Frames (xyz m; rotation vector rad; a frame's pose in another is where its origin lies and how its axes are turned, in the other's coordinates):
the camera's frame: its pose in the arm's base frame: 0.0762 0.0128 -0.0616 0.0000 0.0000 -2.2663
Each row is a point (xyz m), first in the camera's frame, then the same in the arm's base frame.
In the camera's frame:
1: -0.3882 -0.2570 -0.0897
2: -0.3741 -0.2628 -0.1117
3: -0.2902 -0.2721 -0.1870
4: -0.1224 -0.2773 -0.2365
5: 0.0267 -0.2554 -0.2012
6: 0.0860 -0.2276 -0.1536
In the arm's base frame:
1: 0.1276 0.4755 -0.1513
2: 0.1142 0.4684 -0.1733
3: 0.0533 0.4099 -0.2486
4: -0.0583 0.2845 -0.2981
5: -0.1370 0.1560 -0.2628
6: -0.1536 0.0926 -0.2152

